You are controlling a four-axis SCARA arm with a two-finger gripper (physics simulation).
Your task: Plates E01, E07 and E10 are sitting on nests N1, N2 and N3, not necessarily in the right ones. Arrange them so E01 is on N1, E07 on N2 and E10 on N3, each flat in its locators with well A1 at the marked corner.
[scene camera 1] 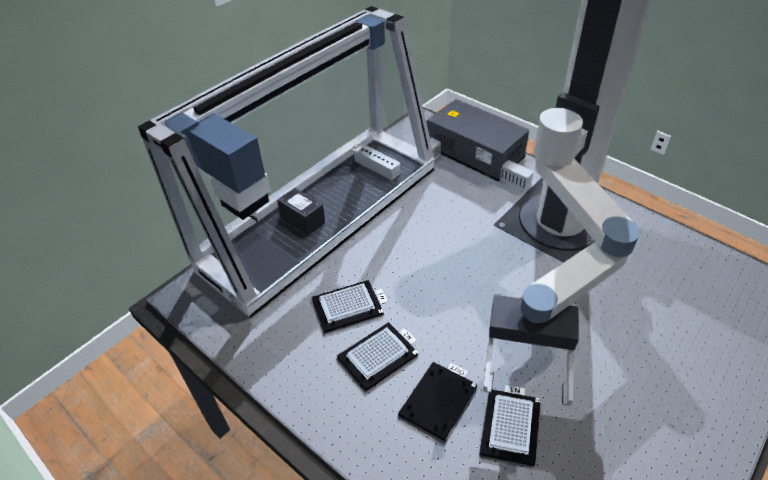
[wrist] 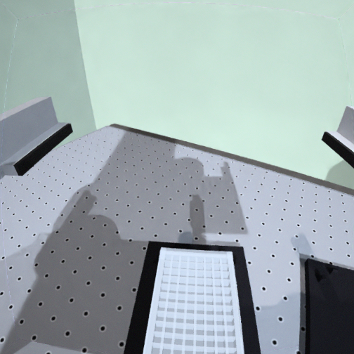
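Pixels of known places: gripper, fingertip midpoint: (scene camera 1: 527, 396); arm's base, origin of the base link: (scene camera 1: 559, 223).
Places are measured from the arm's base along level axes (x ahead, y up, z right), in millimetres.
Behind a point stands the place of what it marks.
Observation:
My gripper (scene camera 1: 528, 394) @[x 694, y 206, z -264 mm] (wrist: 197, 113) is open and empty, its fingers wide apart, above the table beside the label end of nest N1. A white well plate (scene camera 1: 511, 423) @[x 678, y 38, z -244 mm] (wrist: 195, 300) sits on black nest N1 (scene camera 1: 509, 457) @[x 741, y 24, z -283 mm] (wrist: 249, 310); its near end is cut off in the wrist view. A second white plate (scene camera 1: 377, 352) @[x 725, y 37, z 110 mm] sits on nest N2 (scene camera 1: 351, 366) @[x 791, y 25, z 138 mm], and a third plate (scene camera 1: 347, 302) @[x 660, y 39, z 273 mm] sits on nest N3 (scene camera 1: 323, 322) @[x 740, y 25, z 283 mm]. All three look flat. Plate names and A1 corners are too small to read.
The black OUT nest (scene camera 1: 437, 401) @[x 732, y 24, z -79 mm] (wrist: 332, 305) carries no plate and lies between N1 and N2. A gantry frame (scene camera 1: 339, 240) @[x 506, y 35, z 450 mm] with a blue head (scene camera 1: 226, 150) @[x 771, y 501, z 481 mm] and a dark block (scene camera 1: 301, 212) @[x 557, y 132, z 539 mm] stands at the left. A dark grey box (scene camera 1: 478, 138) @[x -55, y 128, z 353 mm] stands at the back.

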